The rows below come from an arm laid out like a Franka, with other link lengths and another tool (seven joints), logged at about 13 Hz.
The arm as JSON. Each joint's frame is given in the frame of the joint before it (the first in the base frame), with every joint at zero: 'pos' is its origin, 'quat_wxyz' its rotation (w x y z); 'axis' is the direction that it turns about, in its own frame. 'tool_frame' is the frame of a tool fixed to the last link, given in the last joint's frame.
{
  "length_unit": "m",
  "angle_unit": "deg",
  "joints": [
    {
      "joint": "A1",
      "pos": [
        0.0,
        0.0,
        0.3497
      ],
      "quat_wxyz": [
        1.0,
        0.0,
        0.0,
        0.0
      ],
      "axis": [
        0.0,
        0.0,
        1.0
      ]
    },
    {
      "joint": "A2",
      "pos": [
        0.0,
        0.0,
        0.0
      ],
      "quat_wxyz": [
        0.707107,
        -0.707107,
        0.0,
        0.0
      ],
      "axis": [
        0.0,
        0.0,
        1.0
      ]
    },
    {
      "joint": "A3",
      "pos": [
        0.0,
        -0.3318,
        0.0
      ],
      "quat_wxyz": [
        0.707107,
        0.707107,
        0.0,
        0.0
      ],
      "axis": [
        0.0,
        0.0,
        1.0
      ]
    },
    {
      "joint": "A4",
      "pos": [
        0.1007,
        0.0,
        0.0
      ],
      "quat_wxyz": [
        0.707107,
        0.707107,
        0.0,
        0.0
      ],
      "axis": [
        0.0,
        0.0,
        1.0
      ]
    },
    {
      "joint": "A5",
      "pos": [
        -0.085,
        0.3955,
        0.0
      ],
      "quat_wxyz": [
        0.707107,
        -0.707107,
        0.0,
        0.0
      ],
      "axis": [
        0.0,
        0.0,
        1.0
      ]
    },
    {
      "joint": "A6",
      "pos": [
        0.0,
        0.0,
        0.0
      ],
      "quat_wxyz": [
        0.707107,
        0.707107,
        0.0,
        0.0
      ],
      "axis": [
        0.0,
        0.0,
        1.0
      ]
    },
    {
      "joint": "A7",
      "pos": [
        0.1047,
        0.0,
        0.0
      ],
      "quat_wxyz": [
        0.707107,
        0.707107,
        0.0,
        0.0
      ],
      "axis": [
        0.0,
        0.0,
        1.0
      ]
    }
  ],
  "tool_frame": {
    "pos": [
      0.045,
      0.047,
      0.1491
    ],
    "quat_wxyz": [
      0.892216,
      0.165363,
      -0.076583,
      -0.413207
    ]
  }
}
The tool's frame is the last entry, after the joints.
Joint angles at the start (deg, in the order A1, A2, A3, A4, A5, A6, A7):
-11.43, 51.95, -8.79, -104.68, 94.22, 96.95, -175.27
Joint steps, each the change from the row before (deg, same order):
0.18, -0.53, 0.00, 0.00, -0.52, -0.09, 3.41
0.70, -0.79, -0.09, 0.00, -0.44, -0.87, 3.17
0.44, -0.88, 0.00, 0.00, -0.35, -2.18, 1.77
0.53, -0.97, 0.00, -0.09, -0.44, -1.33, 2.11
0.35, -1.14, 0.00, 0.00, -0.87, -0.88, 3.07
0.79, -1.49, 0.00, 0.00, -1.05, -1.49, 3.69
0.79, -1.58, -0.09, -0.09, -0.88, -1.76, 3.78
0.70, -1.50, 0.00, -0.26, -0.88, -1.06, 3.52
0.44, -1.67, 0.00, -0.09, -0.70, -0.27, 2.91
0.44, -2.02, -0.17, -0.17, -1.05, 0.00, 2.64
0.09, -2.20, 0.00, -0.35, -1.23, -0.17, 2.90
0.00, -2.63, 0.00, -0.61, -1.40, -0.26, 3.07
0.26, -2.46, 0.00, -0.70, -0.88, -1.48, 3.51
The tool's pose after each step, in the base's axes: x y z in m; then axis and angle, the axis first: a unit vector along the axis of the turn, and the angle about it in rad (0 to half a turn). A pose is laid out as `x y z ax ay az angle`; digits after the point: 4 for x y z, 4 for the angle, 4 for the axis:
0.6550 -0.0867 0.0881 -0.3007 -0.8165 -0.4928 3.0261
0.6609 -0.0794 0.0967 -0.3031 -0.8119 -0.4989 2.9830
0.6650 -0.0711 0.1100 -0.2933 -0.8065 -0.5134 2.9550
0.6692 -0.0631 0.1218 -0.2879 -0.8031 -0.5217 2.9241
0.6743 -0.0579 0.1339 -0.2877 -0.8007 -0.5254 2.8833
0.6804 -0.0462 0.1507 -0.2820 -0.7989 -0.5313 2.8291
0.6854 -0.0348 0.1686 -0.2767 -0.7963 -0.5379 2.7731
0.6888 -0.0244 0.1830 -0.2752 -0.7955 -0.5398 2.7211
0.6936 -0.0186 0.1997 -0.2757 -0.7966 -0.5380 2.6918
0.6976 -0.0147 0.2190 -0.2754 -0.8007 -0.5321 2.6714
0.7000 -0.0125 0.2391 -0.2765 -0.8038 -0.5268 2.6470
0.7005 -0.0110 0.2622 -0.2779 -0.8071 -0.5209 2.6225
0.6991 -0.0041 0.2851 -0.2756 -0.8070 -0.5223 2.5787

